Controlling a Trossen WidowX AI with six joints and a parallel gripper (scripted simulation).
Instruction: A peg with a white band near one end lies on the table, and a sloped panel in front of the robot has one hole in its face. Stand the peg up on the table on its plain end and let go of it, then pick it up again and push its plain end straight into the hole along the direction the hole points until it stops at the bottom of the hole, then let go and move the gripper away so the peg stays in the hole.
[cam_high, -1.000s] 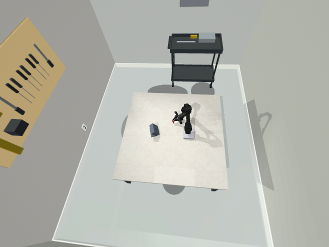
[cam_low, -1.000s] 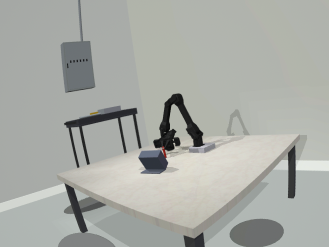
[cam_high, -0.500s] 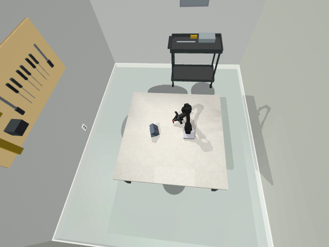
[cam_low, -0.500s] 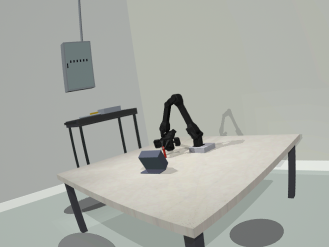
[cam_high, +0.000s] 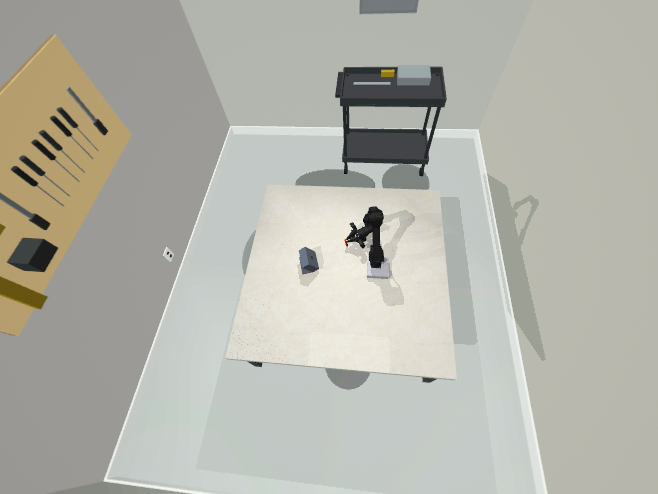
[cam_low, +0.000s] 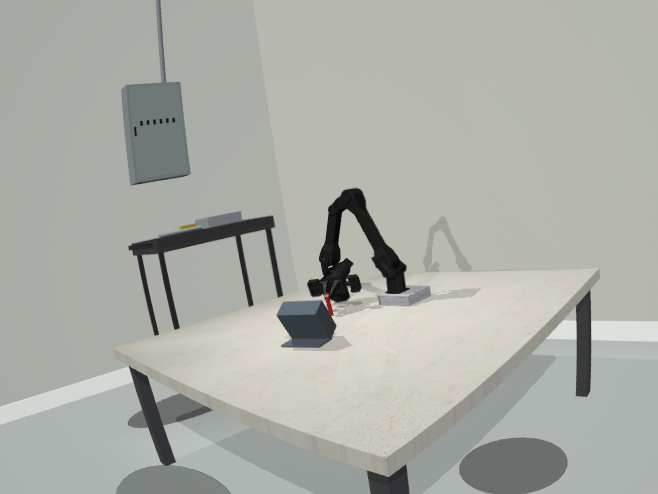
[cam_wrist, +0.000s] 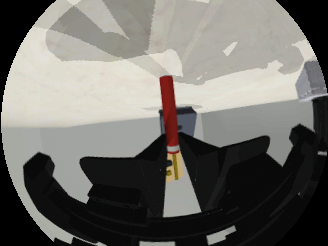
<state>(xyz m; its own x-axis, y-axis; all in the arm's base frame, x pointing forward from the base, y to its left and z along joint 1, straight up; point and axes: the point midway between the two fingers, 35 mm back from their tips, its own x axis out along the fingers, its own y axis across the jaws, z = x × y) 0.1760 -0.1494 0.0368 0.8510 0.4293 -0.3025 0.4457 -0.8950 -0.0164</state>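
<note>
My gripper tip is 1 cm above the red peg. Round my gripper tip: sloped panel (23 cm ahead, 16 cm to the left).
</note>
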